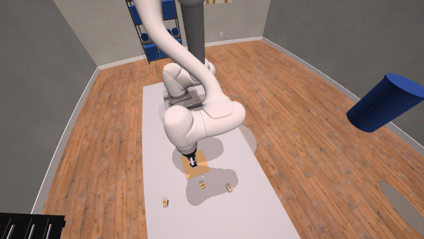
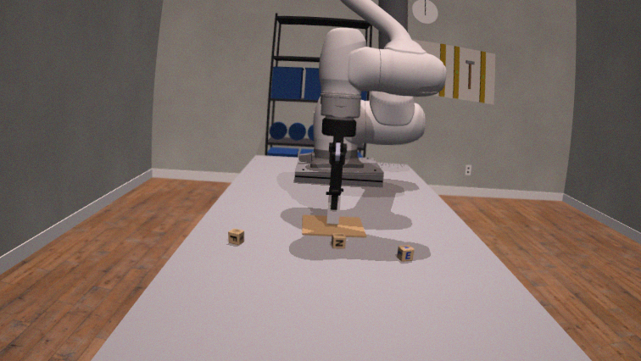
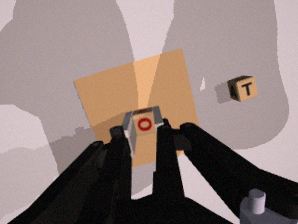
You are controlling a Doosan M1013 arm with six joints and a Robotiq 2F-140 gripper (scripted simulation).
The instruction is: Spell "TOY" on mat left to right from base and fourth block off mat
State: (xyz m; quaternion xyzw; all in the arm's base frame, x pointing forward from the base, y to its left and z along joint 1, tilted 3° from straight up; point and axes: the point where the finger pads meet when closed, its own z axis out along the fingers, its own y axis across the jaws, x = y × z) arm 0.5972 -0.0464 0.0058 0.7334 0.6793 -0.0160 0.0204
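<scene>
Right now my hand is 40 mm above the tan mat. From my hand the other things lie so: T block (130 mm ahead, 30 mm below).
</scene>
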